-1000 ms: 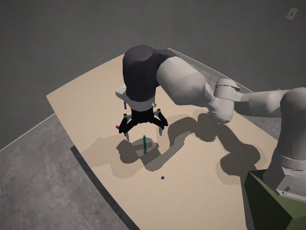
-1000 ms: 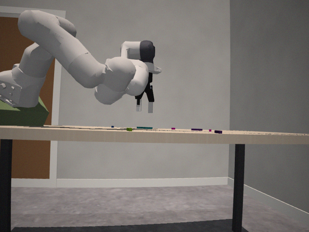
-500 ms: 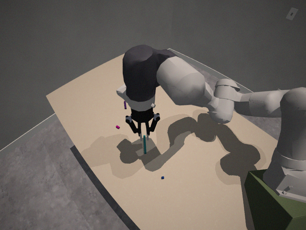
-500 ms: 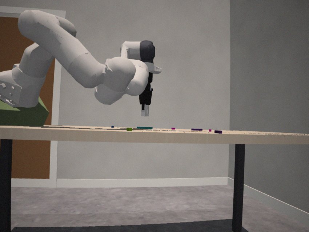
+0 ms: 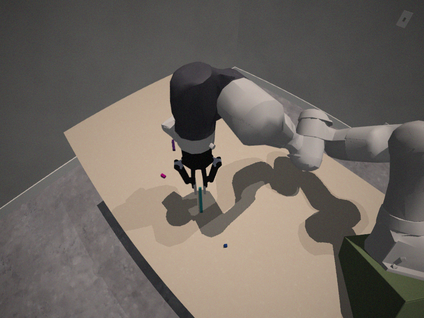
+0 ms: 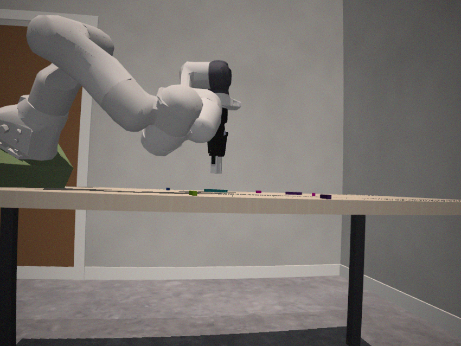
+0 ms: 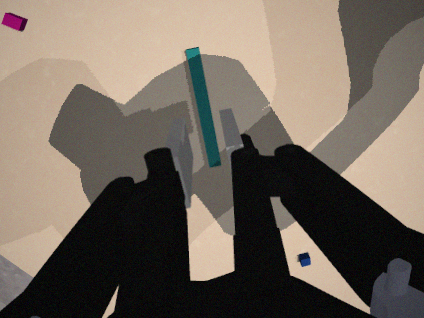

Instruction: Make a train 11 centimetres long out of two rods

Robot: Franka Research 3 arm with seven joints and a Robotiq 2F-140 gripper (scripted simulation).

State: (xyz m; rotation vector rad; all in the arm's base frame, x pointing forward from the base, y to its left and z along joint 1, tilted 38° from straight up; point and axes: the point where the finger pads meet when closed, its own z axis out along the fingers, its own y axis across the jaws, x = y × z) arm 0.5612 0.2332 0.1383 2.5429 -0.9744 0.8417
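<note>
Now: hand 10 cm above the turquoise rod. From my hand the other things lie so: blue rod 17 cm behind, 10 cm below, 9 cm to the left; then lime rod 46 cm to the right, 19 cm behind, 10 cm below.
</note>
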